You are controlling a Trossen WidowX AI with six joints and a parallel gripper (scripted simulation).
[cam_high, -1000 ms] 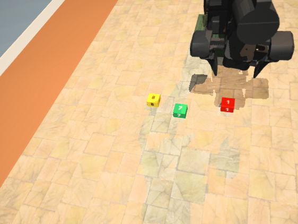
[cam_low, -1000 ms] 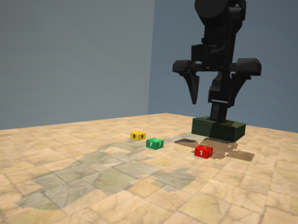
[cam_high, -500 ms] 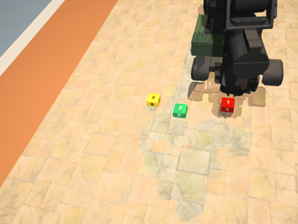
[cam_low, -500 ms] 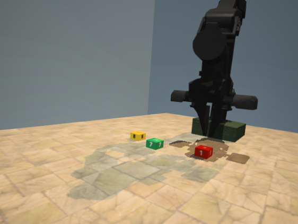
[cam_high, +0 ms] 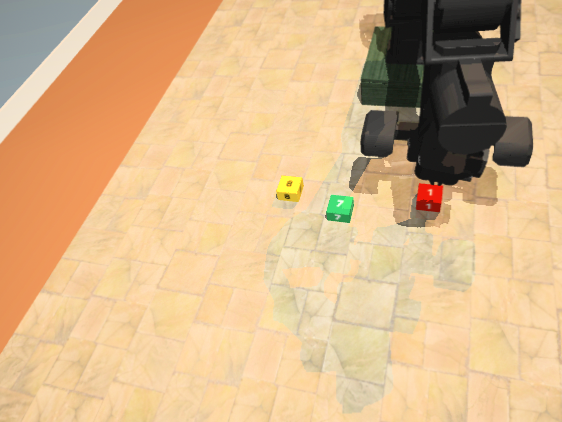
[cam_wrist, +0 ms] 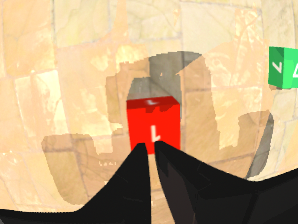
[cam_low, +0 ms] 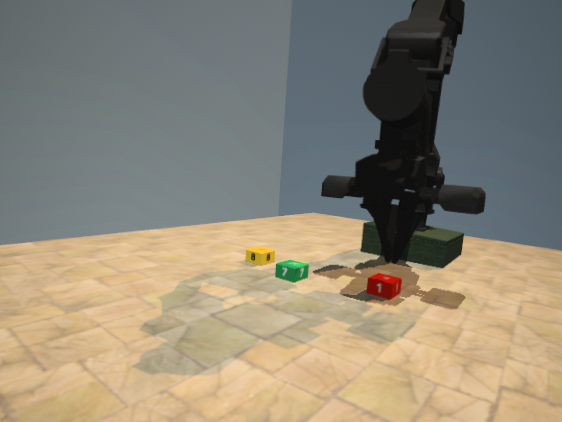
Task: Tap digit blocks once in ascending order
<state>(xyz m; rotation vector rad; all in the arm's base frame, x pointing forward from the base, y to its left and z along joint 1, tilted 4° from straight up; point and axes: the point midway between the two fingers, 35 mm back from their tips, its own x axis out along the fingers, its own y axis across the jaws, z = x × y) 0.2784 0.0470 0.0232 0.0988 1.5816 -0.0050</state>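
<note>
Right now my gripper tip is 30 mm above the red block marked 1 and 10 mm to the left of it. Round my gripper tip: yellow block (200 mm to the right, 30 mm below, 10 mm behind); then green block marked 7 (130 mm to the right, 30 mm below, 30 mm ahead).
</note>
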